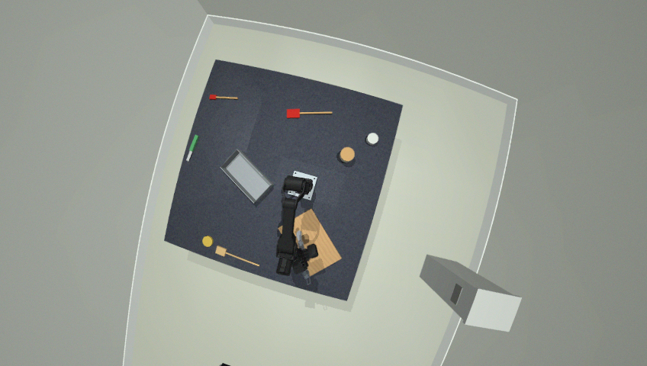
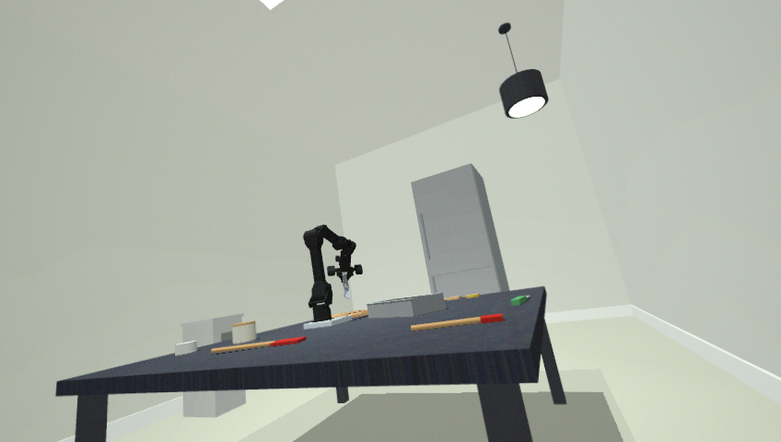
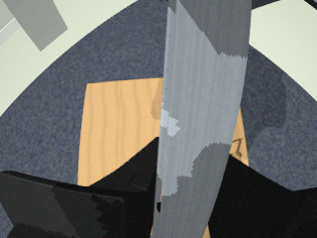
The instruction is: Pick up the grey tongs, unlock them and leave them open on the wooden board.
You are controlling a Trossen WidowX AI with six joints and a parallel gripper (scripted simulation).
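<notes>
Now: the wooden board 170 mm below my gripper tip and 40 mm to the right of it. Also, from my gripper tip: tan-lidded jar 590 mm to the right, 160 mm behind, 150 mm below; roasting tin 420 mm ahead, 410 mm to the right, 150 mm below; yellow disc 670 mm ahead, 170 mm below, 40 mm to the left.
</notes>
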